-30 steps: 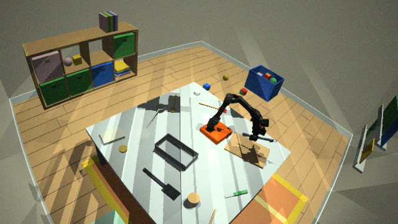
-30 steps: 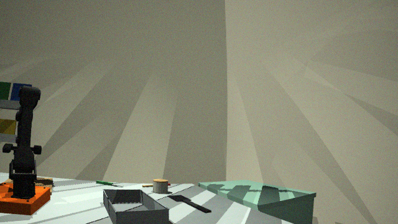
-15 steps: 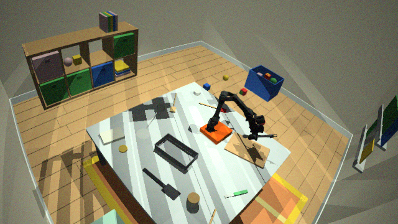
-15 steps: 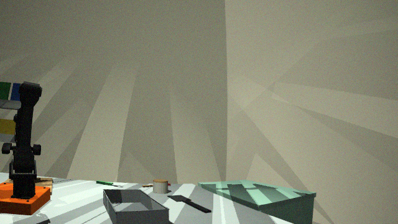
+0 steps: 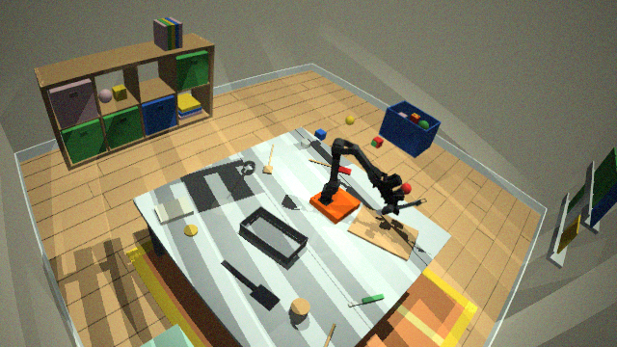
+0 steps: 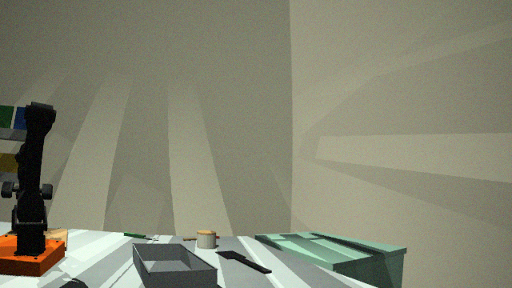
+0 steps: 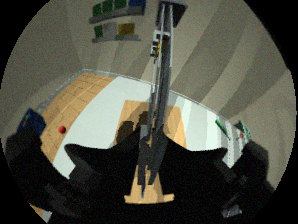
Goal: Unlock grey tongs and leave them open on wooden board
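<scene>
Right now my gripper tip is 12 cm above the wooden board, 4 cm short of it and 2 cm to the left of it. The rest, counted from my gripper tip: pale block (87 cm ahead, 79 cm to the right, 12 cm below); black spatula (81 cm ahead, 20 cm to the right, 13 cm below); roasting tin (55 cm ahead, 36 cm to the right, 10 cm below).
</scene>
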